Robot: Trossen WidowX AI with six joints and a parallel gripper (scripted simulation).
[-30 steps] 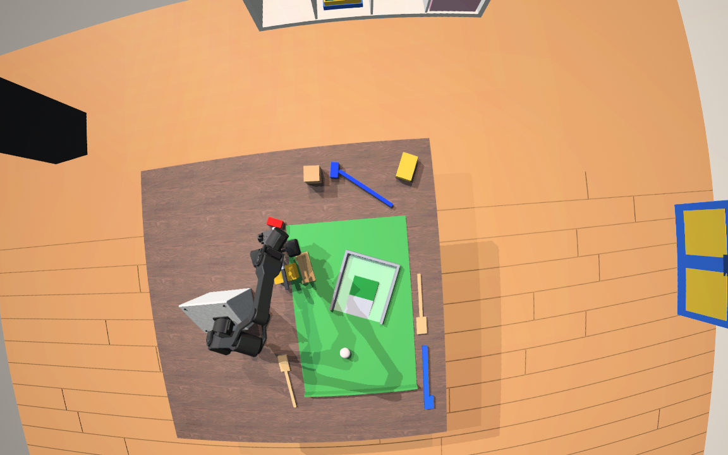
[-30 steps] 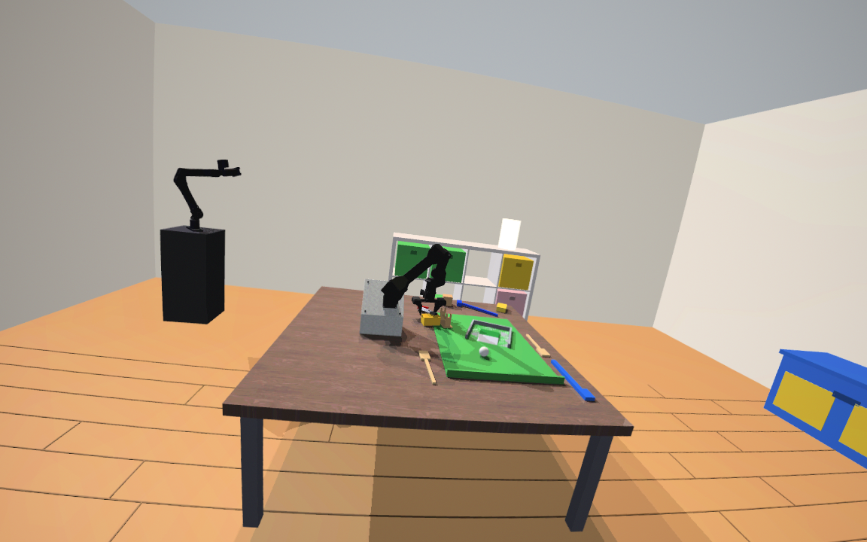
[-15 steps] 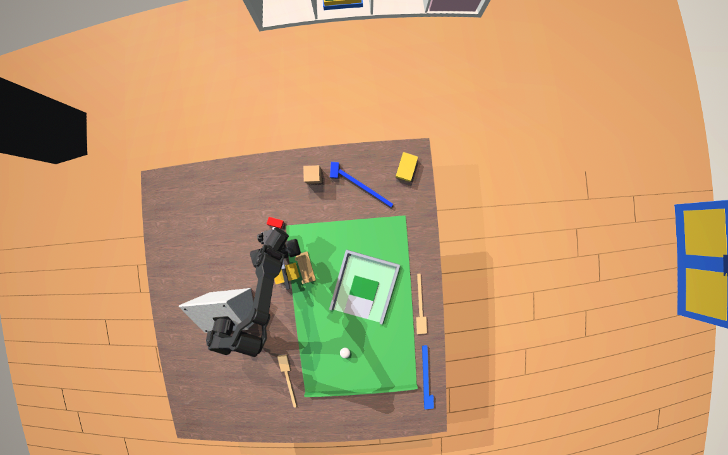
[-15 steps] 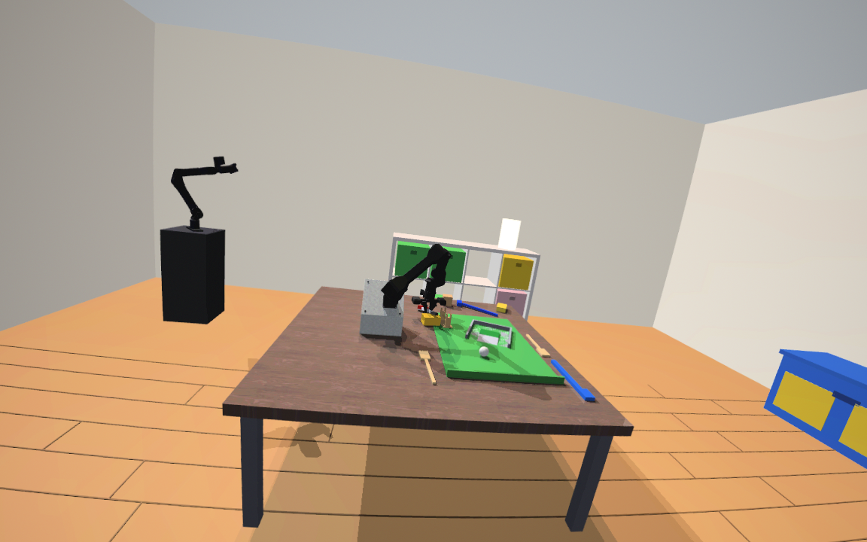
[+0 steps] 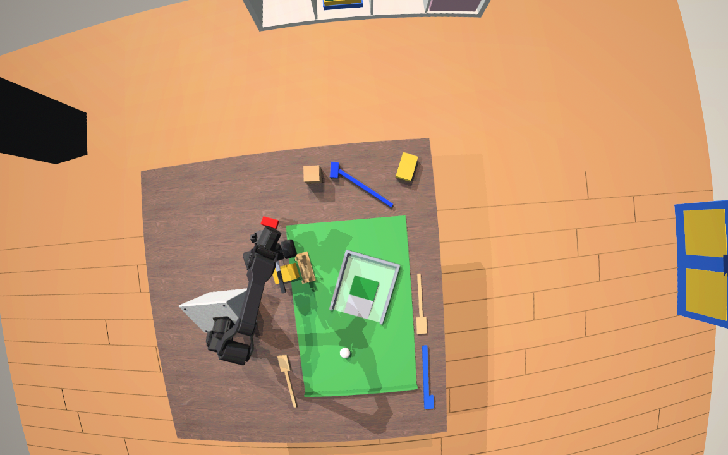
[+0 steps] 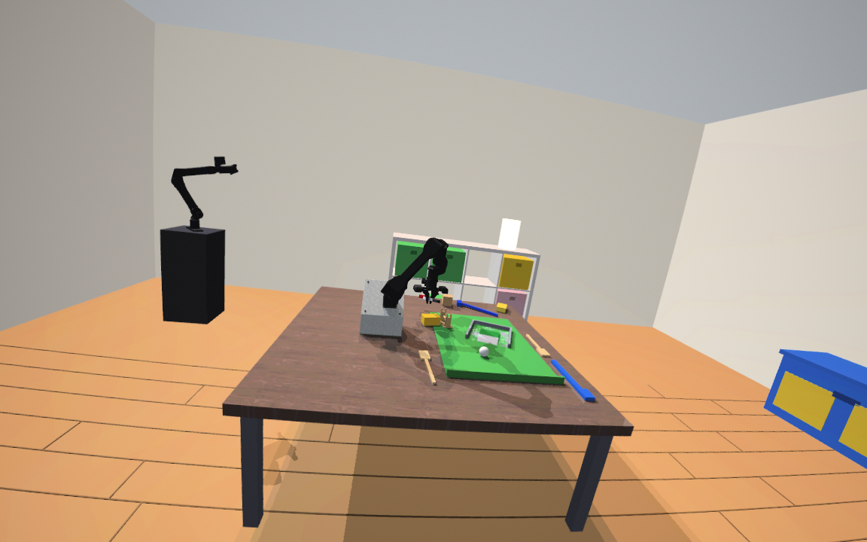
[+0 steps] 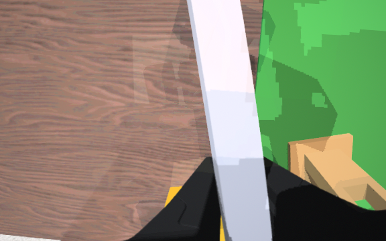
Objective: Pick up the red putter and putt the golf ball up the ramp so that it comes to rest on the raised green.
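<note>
Right now the wooden piece is 90 mm ahead of my gripper tip, 80 mm to the right of it and 50 mm below it. Round my gripper tip: red putter: 20 mm above; then white golf ball: 190 mm ahead, 450 mm to the right, 60 mm below; then yellow block: 90 mm to the right, 60 mm below.
</note>
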